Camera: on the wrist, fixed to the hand. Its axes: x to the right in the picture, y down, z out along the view.
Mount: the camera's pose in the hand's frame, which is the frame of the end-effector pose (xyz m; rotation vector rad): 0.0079 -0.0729 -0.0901 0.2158 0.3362 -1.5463
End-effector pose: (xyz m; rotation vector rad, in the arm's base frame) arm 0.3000 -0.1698 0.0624 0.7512 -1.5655 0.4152
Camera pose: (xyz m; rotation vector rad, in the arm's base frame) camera 0.4157 -0.1647 0.0714 1.6816 -0.3134 -0.4417
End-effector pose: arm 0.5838 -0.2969 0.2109 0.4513 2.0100 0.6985
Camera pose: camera 0.4993 -0.3752 0.1960 -1.1164 2.0323 -0.4476
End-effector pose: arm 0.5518 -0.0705 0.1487 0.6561 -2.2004 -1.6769
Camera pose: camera 0.6024 -0.1647 0.1032 -2.2060 1.1409 1.1179
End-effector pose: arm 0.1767 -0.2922 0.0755 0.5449 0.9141 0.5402
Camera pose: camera 0.1193 -0.3225 -0.0209 -0.1757 1.4180 -0.9019
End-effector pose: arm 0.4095 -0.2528 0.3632 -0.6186 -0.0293 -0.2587
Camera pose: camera 0.3945 -0.3637 0.3321 -0.2114 -0.2095 -1.8246
